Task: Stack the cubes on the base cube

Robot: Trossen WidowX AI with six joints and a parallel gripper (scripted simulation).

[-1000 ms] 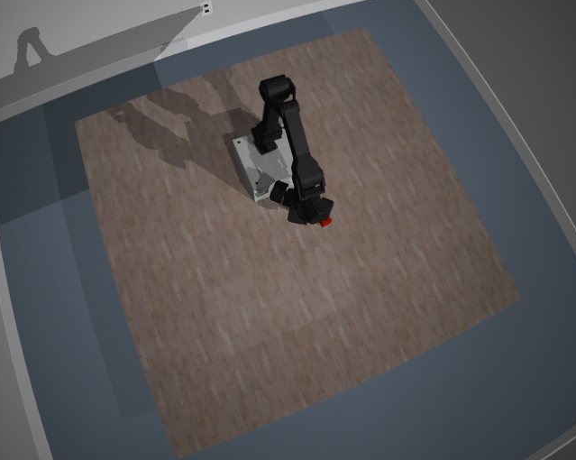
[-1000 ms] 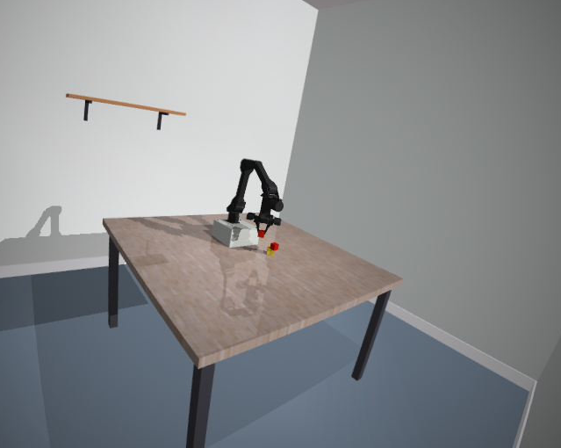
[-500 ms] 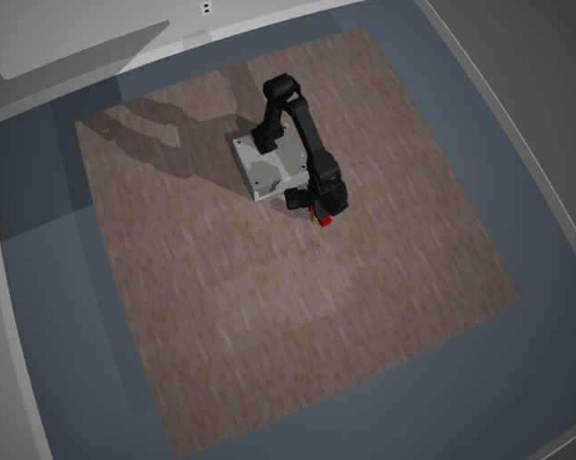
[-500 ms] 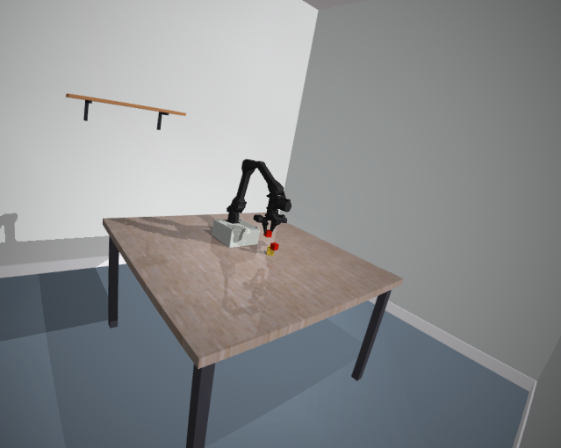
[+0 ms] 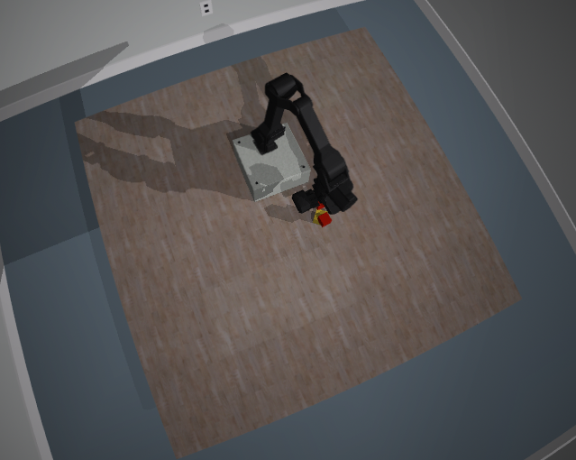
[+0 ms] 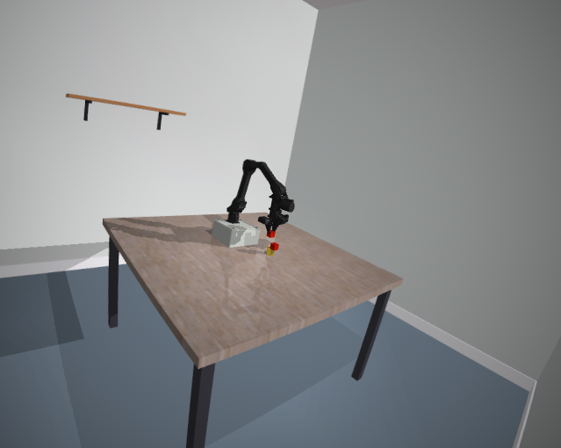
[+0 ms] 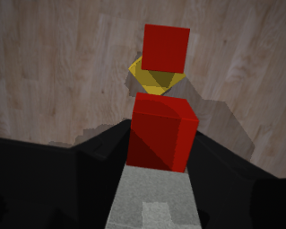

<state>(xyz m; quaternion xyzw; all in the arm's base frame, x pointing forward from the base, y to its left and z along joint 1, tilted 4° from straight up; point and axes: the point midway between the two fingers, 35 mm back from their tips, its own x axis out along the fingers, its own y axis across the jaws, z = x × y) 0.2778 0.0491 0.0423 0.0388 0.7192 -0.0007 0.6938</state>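
My gripper tip is now 2 cm short of the yellow cube and 10 cm above it.
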